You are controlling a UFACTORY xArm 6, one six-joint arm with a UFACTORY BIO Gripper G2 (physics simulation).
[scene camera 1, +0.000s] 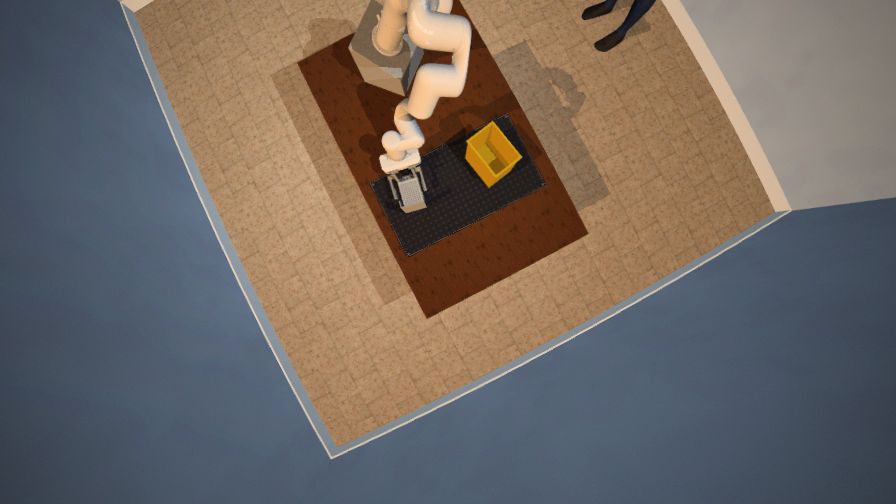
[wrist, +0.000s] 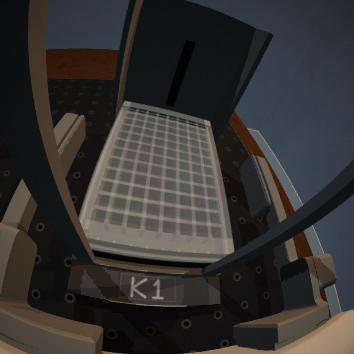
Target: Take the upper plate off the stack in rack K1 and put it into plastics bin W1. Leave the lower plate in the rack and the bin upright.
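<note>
Rack K1 (scene camera 1: 414,207) (wrist: 210,65) stands on the dark mat, with a tall back wall, upright side arms and a K1 label at the front. The pale gridded upper plate (scene camera 1: 410,188) (wrist: 159,172) lies flat in it. The lower plate cannot be told apart beneath it. My gripper (scene camera 1: 411,193) (wrist: 162,159) is open, its two fingers on either side of the rack. In the wrist view gaps show between the finger pads and the plate. The yellow plastics bin W1 (scene camera 1: 481,168) stands upright, open at the top, at the right end of the mat.
The dark perforated mat (scene camera 1: 454,210) (wrist: 187,324) lies on the brown table (scene camera 1: 501,250) (wrist: 80,64). The rack's raised back wall and side arms stand close around the plate. The robot's base pedestal (scene camera 1: 375,68) is at the top. A person's legs (scene camera 1: 629,21) show at the upper right.
</note>
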